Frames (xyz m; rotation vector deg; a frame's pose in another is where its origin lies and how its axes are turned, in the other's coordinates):
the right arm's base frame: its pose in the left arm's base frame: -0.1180 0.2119 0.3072 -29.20 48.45 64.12
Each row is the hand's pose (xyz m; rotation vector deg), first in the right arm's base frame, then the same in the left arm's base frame.
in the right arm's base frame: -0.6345 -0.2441 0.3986 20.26 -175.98 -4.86
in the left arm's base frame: 0.1212 0.0512 1.0407 81.55 -95.02 25.39
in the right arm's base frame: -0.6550 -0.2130 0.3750 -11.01 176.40 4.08
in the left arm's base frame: 0.0808 0.0339 1.0446 80.27 -104.42 25.65
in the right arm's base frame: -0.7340 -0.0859 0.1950 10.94 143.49 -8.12
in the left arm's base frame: -0.1107 -0.0953 1.0070 88.56 -142.45 22.09
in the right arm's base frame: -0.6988 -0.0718 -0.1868 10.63 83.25 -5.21
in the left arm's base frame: -0.2428 -0.3495 0.7517 -69.42 120.72 24.16
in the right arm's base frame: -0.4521 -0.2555 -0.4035 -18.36 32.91 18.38
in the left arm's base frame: -0.0981 -0.4365 0.4155 -58.37 73.57 82.55
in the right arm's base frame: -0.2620 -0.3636 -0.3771 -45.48 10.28 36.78
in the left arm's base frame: 0.0460 -0.3494 0.2734 -59.88 40.62 117.16
